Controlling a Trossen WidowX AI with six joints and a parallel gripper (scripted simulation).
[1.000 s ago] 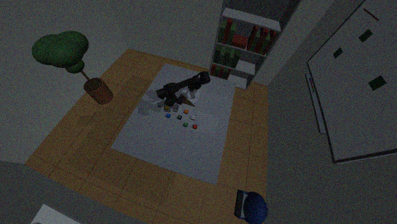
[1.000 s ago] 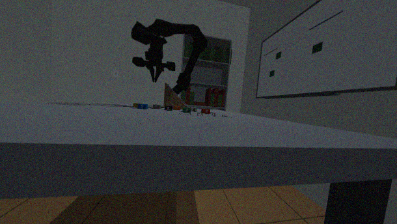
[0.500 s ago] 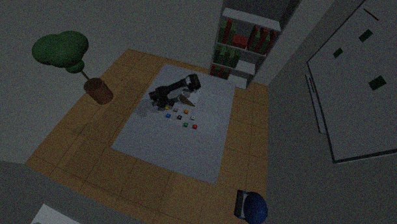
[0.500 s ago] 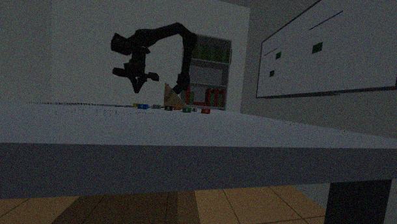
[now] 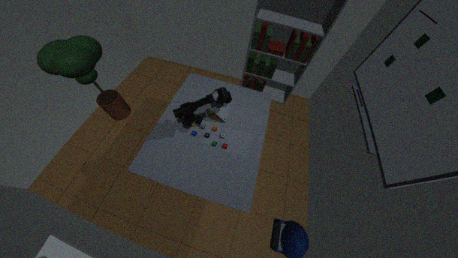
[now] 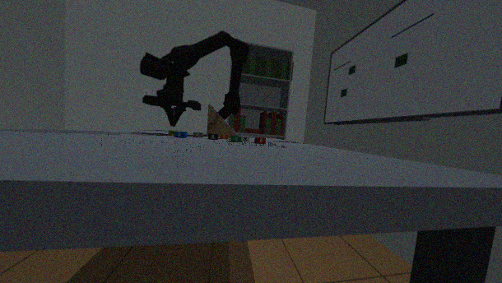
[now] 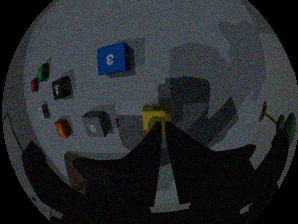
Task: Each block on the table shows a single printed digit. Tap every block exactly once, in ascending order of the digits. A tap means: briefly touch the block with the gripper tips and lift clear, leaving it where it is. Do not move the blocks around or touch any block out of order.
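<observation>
The yellow block lies 10 mm behind my gripper tip, 10 mm to the left of it and 20 mm below it. From my gripper tip the other things lie so: grey block 90 mm to the left, 20 mm below; black block 70 mm ahead, 150 mm to the left, 20 mm below; blue block 70 mm ahead, 40 mm to the left, 20 mm below.
</observation>
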